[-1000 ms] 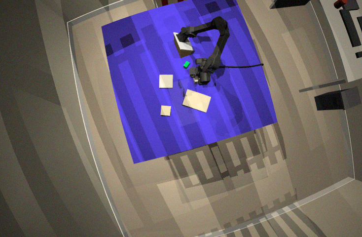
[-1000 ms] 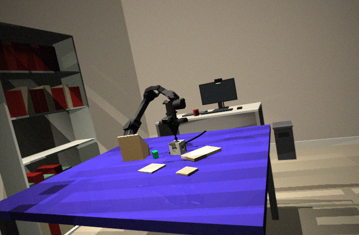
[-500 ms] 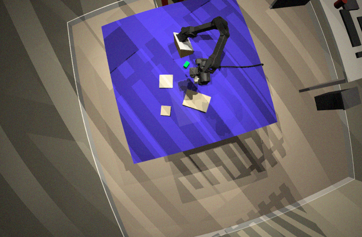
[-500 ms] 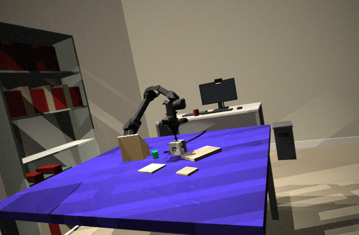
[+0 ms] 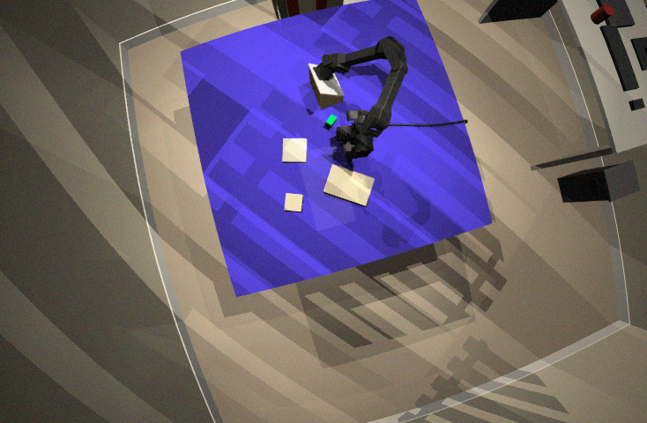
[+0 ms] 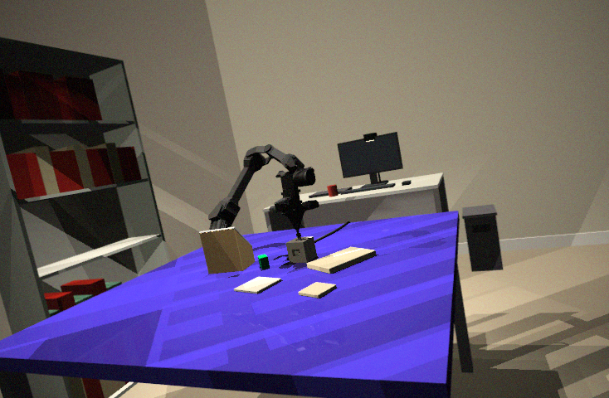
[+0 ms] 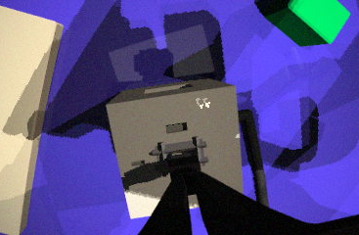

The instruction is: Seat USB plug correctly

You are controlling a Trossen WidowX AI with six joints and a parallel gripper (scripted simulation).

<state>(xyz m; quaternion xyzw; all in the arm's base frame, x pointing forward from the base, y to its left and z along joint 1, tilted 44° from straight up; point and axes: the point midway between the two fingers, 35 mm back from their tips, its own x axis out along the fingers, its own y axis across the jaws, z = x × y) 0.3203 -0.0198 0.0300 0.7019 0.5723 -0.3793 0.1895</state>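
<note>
My gripper tip is now 2 cm above the dark USB plug. The rest, counted from my gripper tip: large flat tan board 16 cm ahead, 9 cm to the right, 11 cm below; small green block 14 cm behind, 4 cm to the right, 9 cm below; USB socket 4 cm below.
</note>
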